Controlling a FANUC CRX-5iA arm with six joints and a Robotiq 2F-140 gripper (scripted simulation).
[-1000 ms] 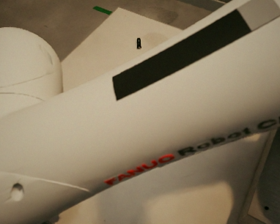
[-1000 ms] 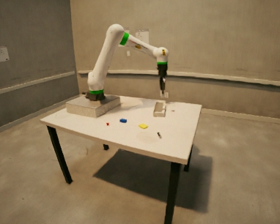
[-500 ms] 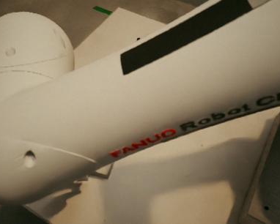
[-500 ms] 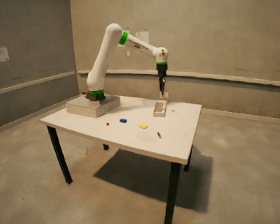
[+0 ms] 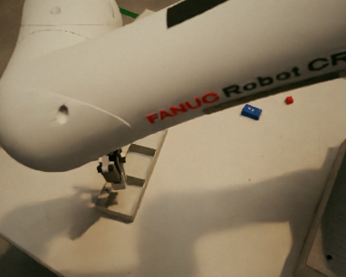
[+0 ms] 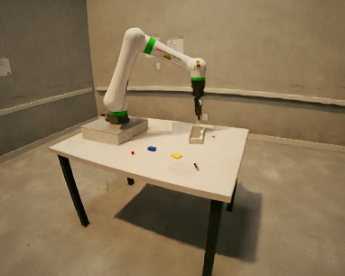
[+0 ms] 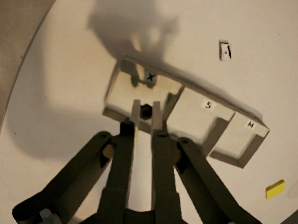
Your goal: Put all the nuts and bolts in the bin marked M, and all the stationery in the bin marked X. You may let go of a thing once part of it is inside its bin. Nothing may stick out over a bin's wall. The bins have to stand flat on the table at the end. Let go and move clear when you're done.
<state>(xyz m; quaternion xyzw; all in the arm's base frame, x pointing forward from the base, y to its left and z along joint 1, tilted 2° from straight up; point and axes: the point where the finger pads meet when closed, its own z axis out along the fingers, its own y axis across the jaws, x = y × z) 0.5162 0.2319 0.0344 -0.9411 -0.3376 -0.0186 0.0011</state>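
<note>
The grey item is 130 mm ahead of my hand, 90 mm below it and 30 mm to the right of it. Also, from my hand: yellow pad 380 mm to the right, 90 mm below, 50 mm ahead; pale bin 70 mm to the right, 70 mm below, 20 mm ahead; black nut 30 mm below.
</note>
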